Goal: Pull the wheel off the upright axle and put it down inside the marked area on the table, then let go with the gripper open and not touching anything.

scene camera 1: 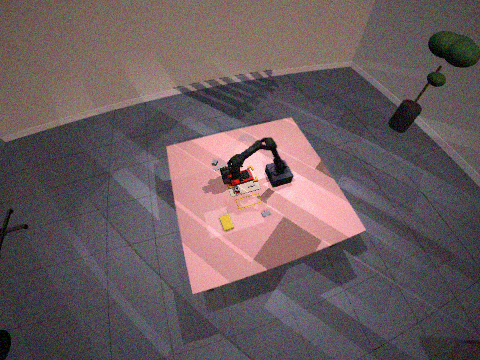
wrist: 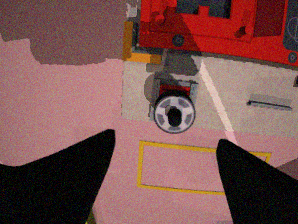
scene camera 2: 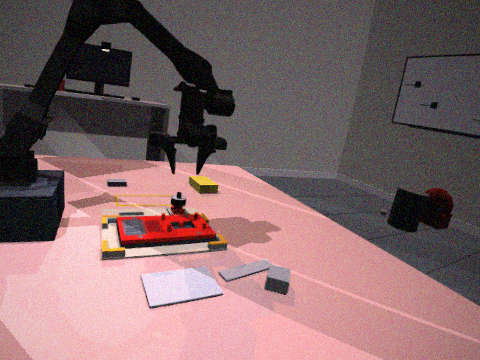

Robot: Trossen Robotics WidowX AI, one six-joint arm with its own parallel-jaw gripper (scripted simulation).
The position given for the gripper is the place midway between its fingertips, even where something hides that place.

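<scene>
Open and holding nothing, the gripper appears at point(scene camera 2: 185, 174) and at point(wrist: 166, 141). The scene also has a black wheel point(wrist: 174, 98). With it there is a pale sheet point(scene camera 2: 166, 288), and in the wrist view that sheet is out of frame.
</scene>
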